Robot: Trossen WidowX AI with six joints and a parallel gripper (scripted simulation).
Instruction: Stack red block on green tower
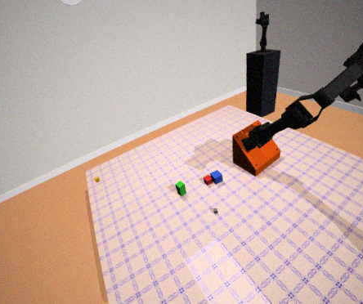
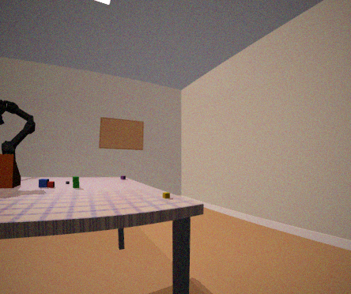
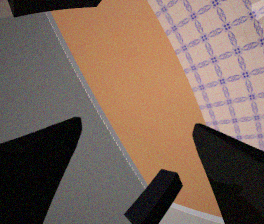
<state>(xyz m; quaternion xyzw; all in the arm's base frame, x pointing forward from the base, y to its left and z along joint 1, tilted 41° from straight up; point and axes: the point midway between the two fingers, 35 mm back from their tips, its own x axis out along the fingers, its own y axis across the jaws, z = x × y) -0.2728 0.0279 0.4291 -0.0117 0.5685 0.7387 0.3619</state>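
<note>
Now: gripper tip 580 mm short of the red block, 360 mm above it and 310 mm to the left of it. Round my gripper tip: dark cube: 650 mm ahead, 370 mm below, 150 mm to the right; then green block: 730 mm ahead, 330 mm to the right, 330 mm below; then blue block: 540 mm ahead, 360 mm below, 300 mm to the right.
</note>
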